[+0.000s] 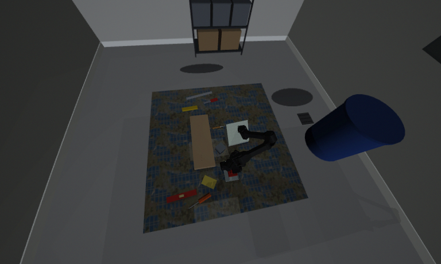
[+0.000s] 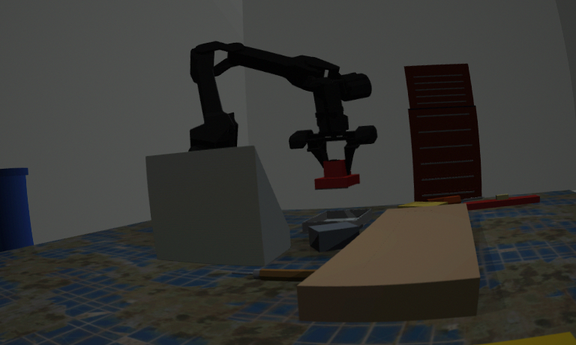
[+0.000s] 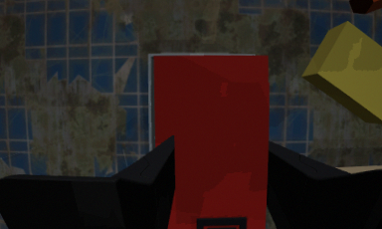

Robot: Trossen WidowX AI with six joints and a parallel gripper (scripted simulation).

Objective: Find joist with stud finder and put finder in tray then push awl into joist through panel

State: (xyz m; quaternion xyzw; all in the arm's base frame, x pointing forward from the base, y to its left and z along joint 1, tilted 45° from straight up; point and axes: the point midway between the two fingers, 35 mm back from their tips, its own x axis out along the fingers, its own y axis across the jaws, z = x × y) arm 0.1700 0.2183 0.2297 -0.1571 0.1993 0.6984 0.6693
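The grey tray is 1 cm to the right of my gripper tip and 10 cm below it. From my gripper tip the other things lie so: yellow pad: 19 cm ahead, 5 cm to the left, 10 cm below; grey block: 4 cm ahead, 22 cm to the right, 9 cm below; red stud finder: 2 cm to the right, 2 cm above.
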